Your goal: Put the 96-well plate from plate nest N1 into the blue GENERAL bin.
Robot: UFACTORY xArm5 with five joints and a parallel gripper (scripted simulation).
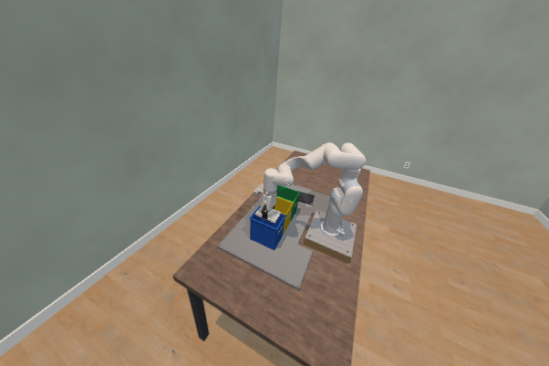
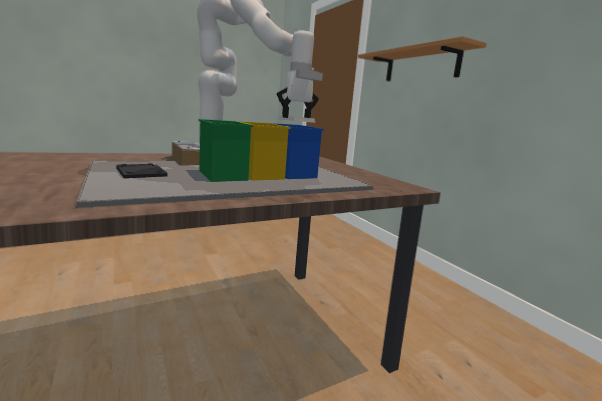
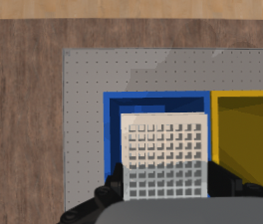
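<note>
Now: the blue bin 13 cm below my hand. Also, from my hand: yellow bin (2 cm ahead, 13 cm to the right, 13 cm below); green bin (4 cm ahead, 26 cm to the right, 13 cm below); white 96-well plate (1 cm below).
</note>
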